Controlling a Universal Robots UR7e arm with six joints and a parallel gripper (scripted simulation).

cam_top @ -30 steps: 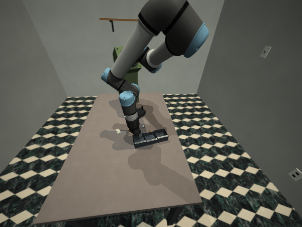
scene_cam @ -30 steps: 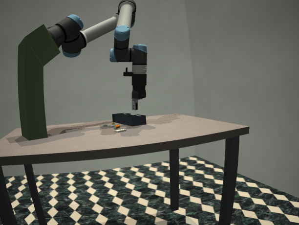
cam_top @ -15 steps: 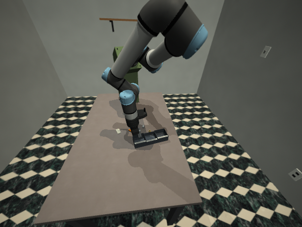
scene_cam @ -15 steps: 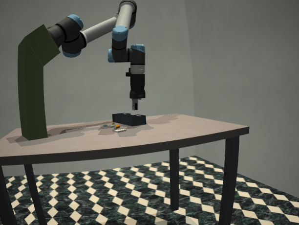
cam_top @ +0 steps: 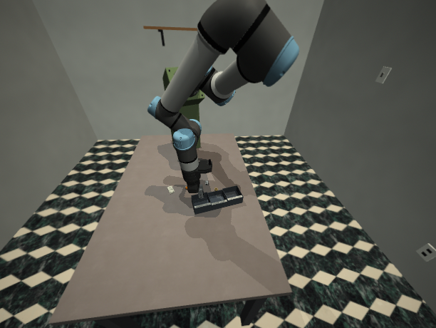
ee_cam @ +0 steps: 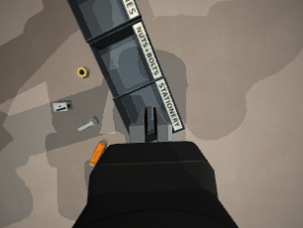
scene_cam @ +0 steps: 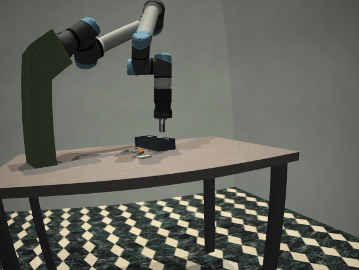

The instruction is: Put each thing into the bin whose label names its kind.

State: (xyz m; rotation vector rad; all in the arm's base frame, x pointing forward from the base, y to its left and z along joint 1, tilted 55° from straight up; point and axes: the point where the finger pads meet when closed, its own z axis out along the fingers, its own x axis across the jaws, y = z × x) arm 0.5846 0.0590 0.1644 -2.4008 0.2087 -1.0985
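My gripper is now 30 mm past the dark three-compartment bin row, 80 mm to the right of it and 70 mm above it. Also, from my hand: orange battery: 110 mm behind, 80 mm to the right, 90 mm below; grey bolt: 120 mm behind, 20 mm to the right, 90 mm below; brass nut: 120 mm behind, 70 mm to the left, 90 mm below.
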